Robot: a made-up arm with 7 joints. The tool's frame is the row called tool.
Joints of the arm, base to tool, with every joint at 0 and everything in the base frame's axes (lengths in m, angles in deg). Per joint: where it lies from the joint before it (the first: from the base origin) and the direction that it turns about. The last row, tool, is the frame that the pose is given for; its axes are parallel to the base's.
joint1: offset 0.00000 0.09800 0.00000 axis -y
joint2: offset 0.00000 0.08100 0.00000 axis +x
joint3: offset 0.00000 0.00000 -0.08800 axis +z
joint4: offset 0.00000 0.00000 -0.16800 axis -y
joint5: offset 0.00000 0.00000 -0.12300 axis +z
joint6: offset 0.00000 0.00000 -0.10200 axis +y
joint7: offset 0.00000 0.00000 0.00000 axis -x
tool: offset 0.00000 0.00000 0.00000
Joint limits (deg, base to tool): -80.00..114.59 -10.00..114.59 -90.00..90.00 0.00..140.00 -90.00..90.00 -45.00..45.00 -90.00..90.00
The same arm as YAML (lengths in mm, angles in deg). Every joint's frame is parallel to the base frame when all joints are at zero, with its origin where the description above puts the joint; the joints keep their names.
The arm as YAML. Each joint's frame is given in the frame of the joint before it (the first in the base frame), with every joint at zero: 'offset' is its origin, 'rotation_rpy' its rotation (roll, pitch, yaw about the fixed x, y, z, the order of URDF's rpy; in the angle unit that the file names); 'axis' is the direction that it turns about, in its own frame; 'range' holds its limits. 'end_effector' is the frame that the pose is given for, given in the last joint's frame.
length_unit: mm
angle_unit: deg
chain:
  - id: joint1
    offset: [0.0, 98.0, 0.0]
    rotation_rpy: [0.0, 0.0, 0.0]
    axis: [0.0, -1.0, 0.0]
    range: [-80.0, 114.59]
  - id: joint2
    offset: [0.0, 81.0, 0.0]
    rotation_rpy: [0.0, 0.0, 0.0]
    axis: [1.0, 0.0, 0.0]
    range: [-10.0, 114.59]
  - id: joint3
    offset: [0.0, 0.0, -88.0]
    rotation_rpy: [0.0, 0.0, 0.0]
    axis: [0.0, 0.0, 1.0]
    range: [-90.0, 90.0]
  - id: joint4
    offset: [0.0, 0.0, -168.0]
    rotation_rpy: [0.0, 0.0, 0.0]
    axis: [0.0, -1.0, 0.0]
    range: [0.0, 140.0]
  - id: joint5
    offset: [0.0, 0.0, -123.0]
    rotation_rpy: [0.0, 0.0, 0.0]
    axis: [0.0, 0.0, 1.0]
    range: [-90.0, 90.0]
  - id: joint6
    offset: [0.0, 0.0, -102.0]
    rotation_rpy: [0.0, 0.0, 0.0]
    axis: [0.0, 1.0, 0.0]
    range: [-45.0, 45.0]
  - id: joint7
    offset: [0.0, 0.0, 0.0]
    rotation_rpy: [0.0, 0.0, 0.0]
    axis: [-1.0, 0.0, 0.0]
    range: [-90.0, 90.0]
end_effector:
  offset: [0.0, 0.0, 0.0]
  rotation_rpy: [0.0, 0.0, 0.0]

